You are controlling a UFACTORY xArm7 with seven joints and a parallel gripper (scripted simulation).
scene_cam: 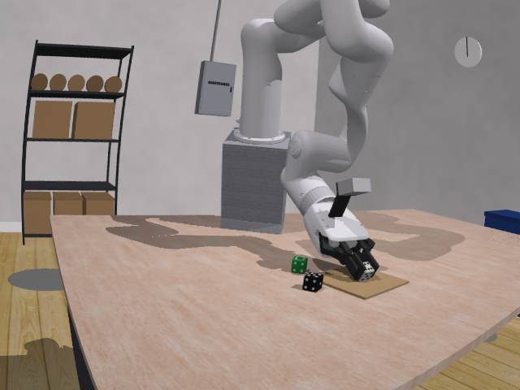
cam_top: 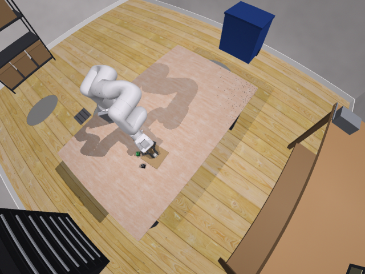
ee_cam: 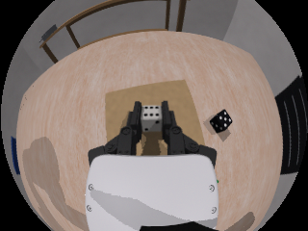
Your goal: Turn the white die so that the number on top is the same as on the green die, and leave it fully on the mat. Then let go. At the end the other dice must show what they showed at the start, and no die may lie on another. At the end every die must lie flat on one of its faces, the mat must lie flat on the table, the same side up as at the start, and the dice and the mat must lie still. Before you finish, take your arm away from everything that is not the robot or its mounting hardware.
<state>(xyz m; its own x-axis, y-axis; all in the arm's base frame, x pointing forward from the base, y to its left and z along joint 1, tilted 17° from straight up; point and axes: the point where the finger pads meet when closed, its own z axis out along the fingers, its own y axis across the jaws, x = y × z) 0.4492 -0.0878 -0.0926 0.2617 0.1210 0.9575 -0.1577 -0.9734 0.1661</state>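
Now: hand 10 mm short of the white die and 10 mm above it. The rest, counted from my hand: green die (100 mm behind, 60 mm to the right, 20 mm below); brown mat (30 mm below); black die (110 mm to the right, 20 mm below, 20 mm behind).
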